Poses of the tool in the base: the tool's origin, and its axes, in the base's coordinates. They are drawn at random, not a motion.
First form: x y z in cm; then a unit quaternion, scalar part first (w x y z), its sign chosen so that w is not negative.
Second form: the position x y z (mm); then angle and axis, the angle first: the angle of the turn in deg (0 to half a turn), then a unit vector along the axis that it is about. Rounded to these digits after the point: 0 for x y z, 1 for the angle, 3 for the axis.
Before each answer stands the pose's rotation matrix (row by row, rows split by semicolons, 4 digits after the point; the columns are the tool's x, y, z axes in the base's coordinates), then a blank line. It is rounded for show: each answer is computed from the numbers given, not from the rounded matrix.
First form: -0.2, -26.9, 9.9, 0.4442, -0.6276, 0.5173, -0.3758
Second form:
0.1824 -0.3154 0.9313; -0.9832 -0.0702 0.1688; 0.0121 -0.9463 -0.3229

-2, -269, 99, 127.3, -0.700, 0.577, -0.419
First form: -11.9, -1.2, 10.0, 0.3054, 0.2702, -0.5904, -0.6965
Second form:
-0.6674 0.1064 -0.7370; -0.7445 -0.1163 0.6574; -0.0158 0.9875 0.1568

-119, -12, 100, 144.4, 0.284, -0.620, -0.731
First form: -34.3, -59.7, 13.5, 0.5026, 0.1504, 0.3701, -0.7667
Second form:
-0.4496 0.8820 0.1414; -0.6593 -0.2209 -0.7187; -0.6026 -0.4163 0.6808

-343, -597, 135, 119.7, 0.174, 0.428, -0.887
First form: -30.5, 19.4, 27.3, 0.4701, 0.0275, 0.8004, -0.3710
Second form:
-0.5565 0.3928 0.7321; -0.3048 0.7232 -0.6197; -0.7729 -0.5680 -0.2828

-305, 194, 273, 123.9, 0.031, 0.907, -0.420
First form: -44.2, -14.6, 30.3, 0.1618, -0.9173, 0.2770, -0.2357
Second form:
0.7354 -0.4320 0.5221; -0.5845 -0.7942 0.1663; 0.3428 -0.4275 -0.8365

-442, -146, 303, 161.4, -0.930, 0.281, -0.239
